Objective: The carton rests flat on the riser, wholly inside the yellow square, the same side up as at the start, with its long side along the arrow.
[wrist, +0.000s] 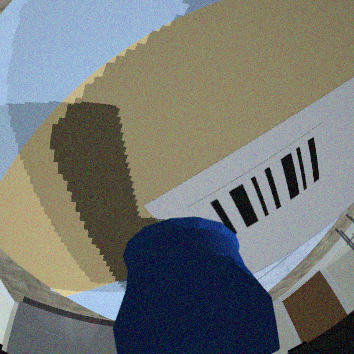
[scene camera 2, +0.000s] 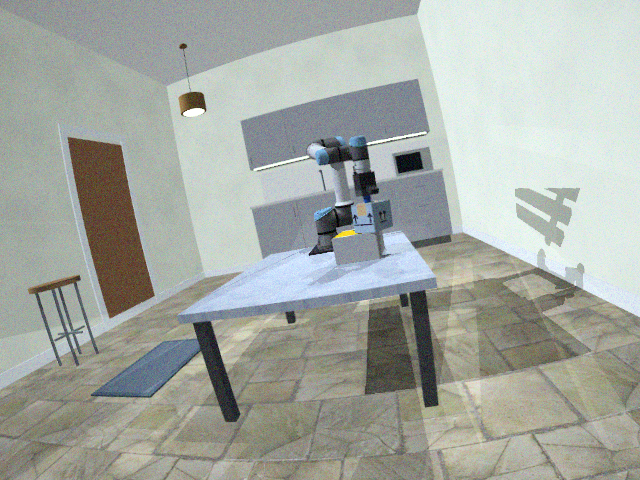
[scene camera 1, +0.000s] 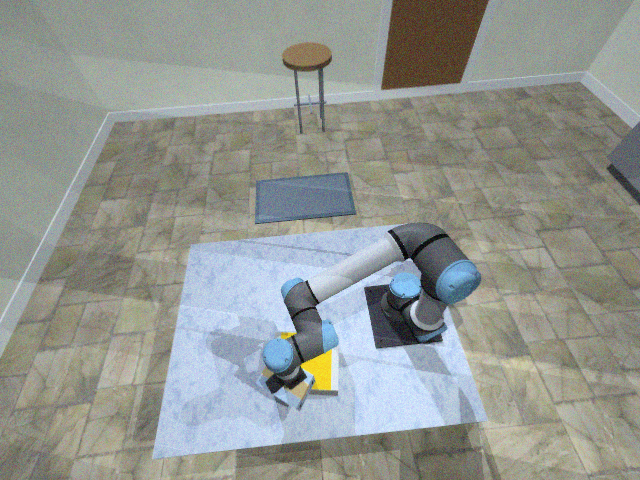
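The light-blue carton (scene camera 1: 301,390) (scene camera 2: 362,223) (wrist: 225,90), with tan tape and a white barcode label on top, hangs upright from my suction cup (scene camera 2: 367,198) (wrist: 181,235). The printed arrows on its side point up in scene camera 2. It is over the near-left part of the grey riser (scene camera 1: 325,392) (scene camera 2: 356,250), turned askew to it, and partly overhangs its edge in scene camera 1. I cannot tell whether its bottom touches the riser. The yellow square (scene camera 1: 321,367) (scene camera 2: 345,234) is partly covered by the carton and my arm. The arrow does not show.
The riser stands on the pale blue table (scene camera 1: 217,413) (scene camera 2: 289,289). My arm's base stands on a black plate (scene camera 1: 382,338) to the right of the riser in scene camera 1. A stool (scene camera 1: 306,55) (scene camera 2: 55,284) and a floor mat (scene camera 1: 305,197) (scene camera 2: 149,367) are away from the table.
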